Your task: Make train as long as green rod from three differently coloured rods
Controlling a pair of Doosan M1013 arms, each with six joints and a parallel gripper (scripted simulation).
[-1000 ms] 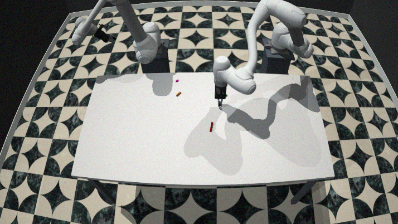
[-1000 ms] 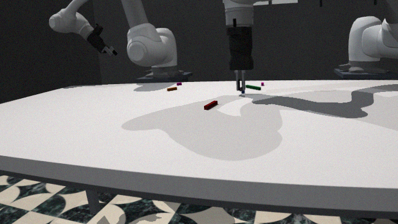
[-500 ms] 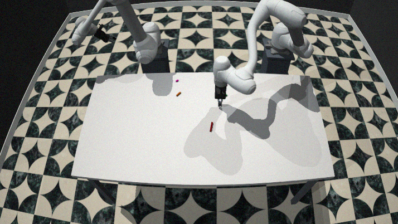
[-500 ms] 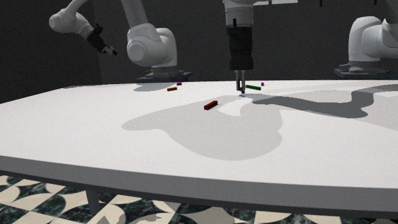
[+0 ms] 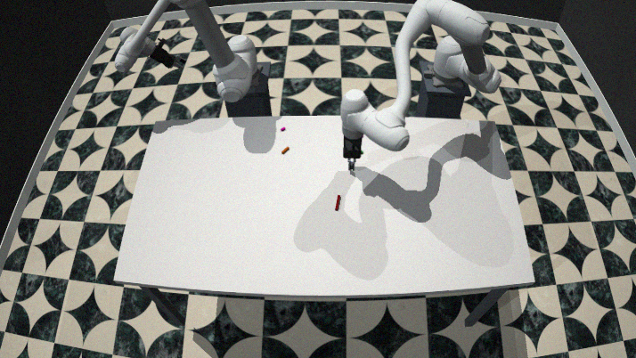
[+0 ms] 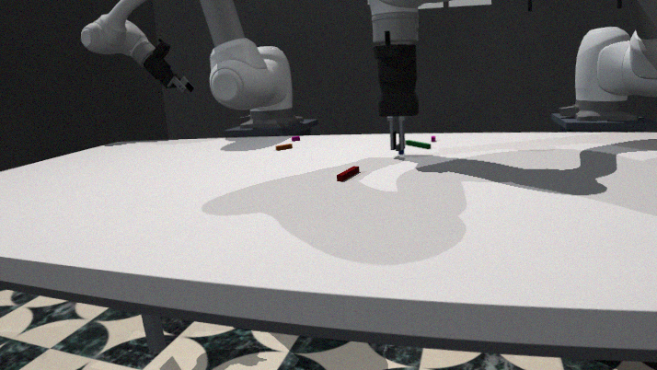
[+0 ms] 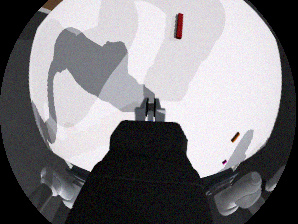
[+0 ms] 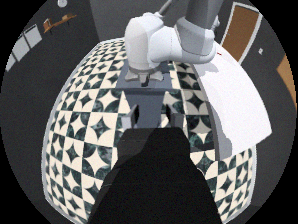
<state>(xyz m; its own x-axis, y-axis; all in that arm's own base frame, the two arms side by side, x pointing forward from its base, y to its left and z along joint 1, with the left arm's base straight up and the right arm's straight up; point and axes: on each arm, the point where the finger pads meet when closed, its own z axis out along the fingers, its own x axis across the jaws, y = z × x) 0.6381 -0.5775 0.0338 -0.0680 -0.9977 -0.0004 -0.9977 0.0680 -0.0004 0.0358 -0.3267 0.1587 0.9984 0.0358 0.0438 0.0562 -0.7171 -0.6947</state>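
Observation:
The blue rod lies 4 cm behind my left hand and 3 cm below it. The rest, counted from my left hand: green rod (12 cm behind, 3 cm to the left, 3 cm below); red rod (16 cm ahead, 6 cm to the right, 3 cm below); grey rod (1 cm behind, 2 cm below).

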